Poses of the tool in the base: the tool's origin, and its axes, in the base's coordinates. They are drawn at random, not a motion.
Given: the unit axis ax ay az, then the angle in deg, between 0 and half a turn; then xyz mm.
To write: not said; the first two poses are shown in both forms.
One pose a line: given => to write
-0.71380 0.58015 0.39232 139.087 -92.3 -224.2 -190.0 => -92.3 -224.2 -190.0 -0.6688 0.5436 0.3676 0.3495
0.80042 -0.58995 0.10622 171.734 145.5 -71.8 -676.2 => 145.5 -71.8 -676.2 0.7983 -0.5884 0.1059 0.0721
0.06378 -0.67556 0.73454 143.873 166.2 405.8 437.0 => 166.2 405.8 437.0 0.0606 -0.6423 0.6983 0.3101
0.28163 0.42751 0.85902 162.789 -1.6 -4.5 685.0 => -1.6 -4.5 685.0 0.2785 0.4227 0.8494 0.1496
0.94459 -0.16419 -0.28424 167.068 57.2 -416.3 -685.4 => 57.2 -416.3 -685.4 0.9386 -0.1631 -0.2824 0.1126
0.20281 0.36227 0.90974 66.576 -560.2 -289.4 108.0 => -560.2 -289.4 108.0 0.1113 0.1988 0.4993 0.8359
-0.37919 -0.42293 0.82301 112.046 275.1 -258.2 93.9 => 275.1 -258.2 93.9 -0.3144 -0.3507 0.6825 0.5589
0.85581 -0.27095 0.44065 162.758 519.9 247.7 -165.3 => 519.9 247.7 -165.3 0.8461 -0.2679 0.4357 0.1499
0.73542 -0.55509 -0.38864 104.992 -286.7 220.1 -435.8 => -286.7 220.1 -435.8 0.5834 -0.4404 -0.3083 0.6088
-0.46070 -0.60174 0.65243 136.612 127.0 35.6 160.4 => 127.0 35.6 160.4 -0.4281 -0.5591 0.6062 0.3696
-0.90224 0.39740 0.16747 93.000 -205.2 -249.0 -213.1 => -205.2 -249.0 -213.1 -0.6545 0.2883 0.1215 0.6884
